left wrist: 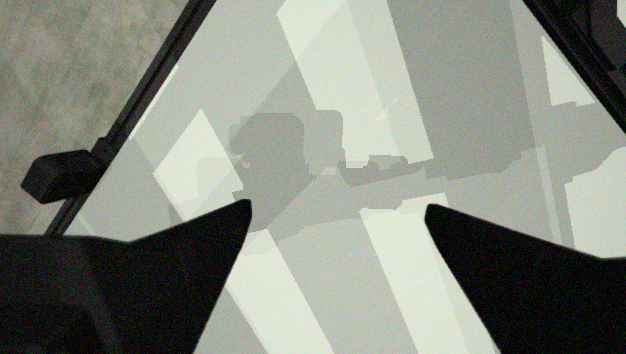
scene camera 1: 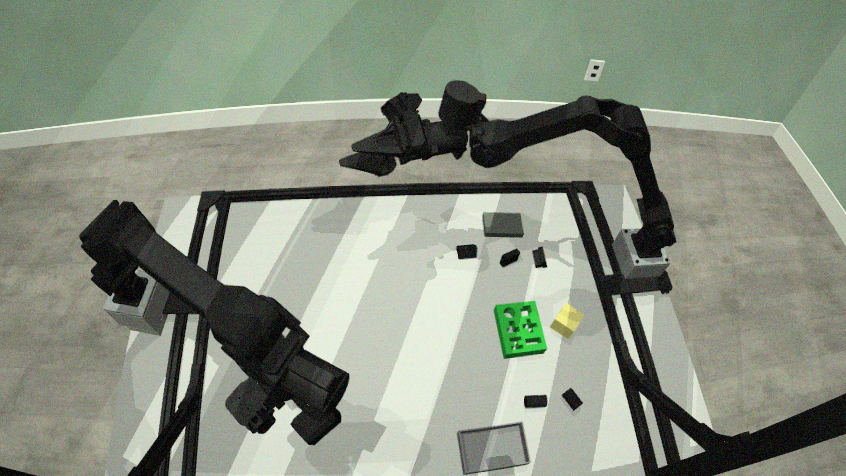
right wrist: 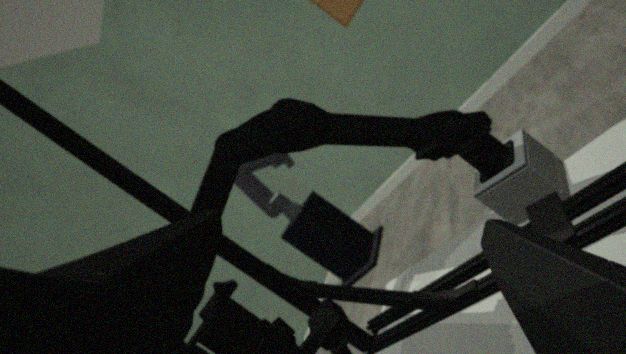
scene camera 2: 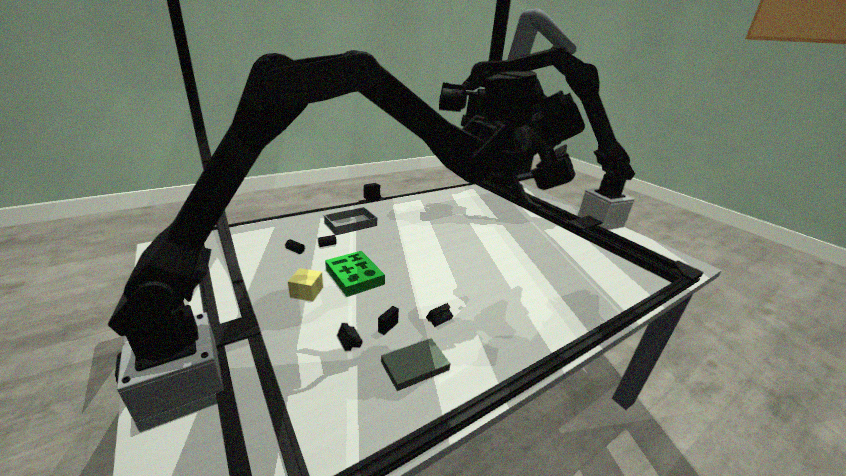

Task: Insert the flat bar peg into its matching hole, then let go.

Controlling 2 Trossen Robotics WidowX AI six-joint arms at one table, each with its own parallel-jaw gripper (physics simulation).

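A small black block [scene camera 1: 509, 257] [scene camera 2: 388, 319], which looks like the flat bar peg, lies among loose black pegs on the table. The green board [scene camera 1: 498, 322] [scene camera 2: 354, 288] has several shaped holes, including a narrow bar slot [scene camera 1: 533, 341] [scene camera 2: 338, 261]. My left gripper [left wrist: 337, 209] is open and empty, high over the table; the board and pegs do not show in the left wrist view. Its fingers are hard to make out in the scene views. My right gripper [scene camera 1: 347, 153] [right wrist: 351, 227] is open and empty, raised beyond the table's far edge in scene camera 1, away from the pegs.
Beside the board stands a yellow block [scene camera 1: 566, 320] [scene camera 2: 305, 284]. A grey-green slab [scene camera 1: 502, 224] [scene camera 2: 415, 363] and a grey open tray [scene camera 1: 460, 454] [scene camera 2: 350, 228] lie at opposite ends. Other black pegs [scene camera 1: 466, 251] [scene camera 1: 539, 257] [scene camera 1: 535, 400] [scene camera 1: 572, 399] lie around. A black frame [scene camera 1: 390, 190] borders the table.
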